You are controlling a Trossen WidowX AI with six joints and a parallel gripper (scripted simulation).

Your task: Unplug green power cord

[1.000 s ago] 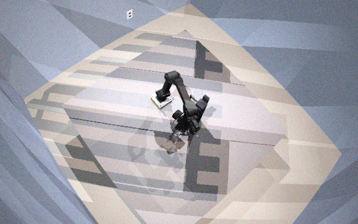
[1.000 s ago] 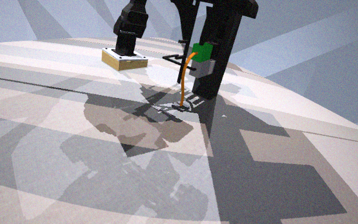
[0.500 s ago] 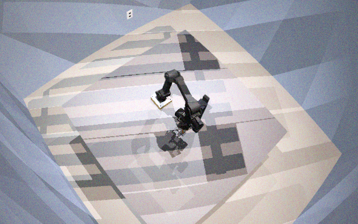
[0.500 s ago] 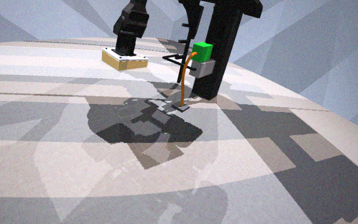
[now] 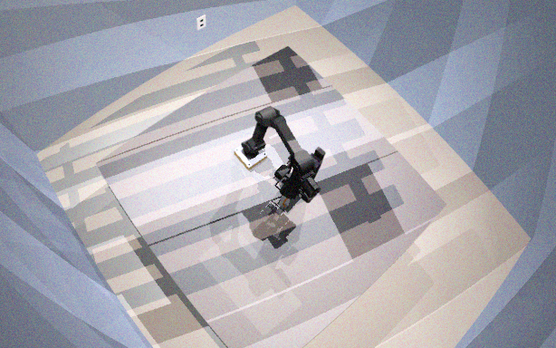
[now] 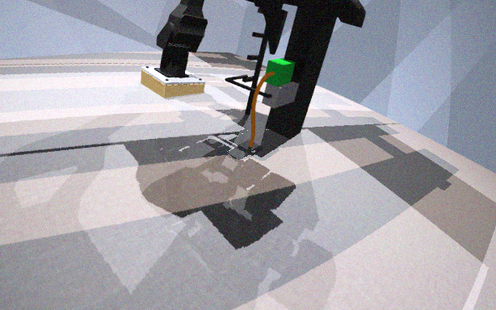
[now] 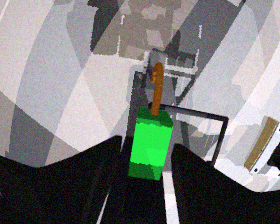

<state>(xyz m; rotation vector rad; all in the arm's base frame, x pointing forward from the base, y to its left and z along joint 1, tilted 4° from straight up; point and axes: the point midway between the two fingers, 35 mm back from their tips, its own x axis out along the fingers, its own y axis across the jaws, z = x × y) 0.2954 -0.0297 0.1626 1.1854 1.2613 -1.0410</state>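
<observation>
My gripper tip is now 3 cm to the right of the green plug, 1 cm past it and 1 cm above it. Round my gripper tip: grey plate: 15 cm below, 3 cm to the right; black ladder-like rack: 10 cm behind, 9 cm to the left.
</observation>
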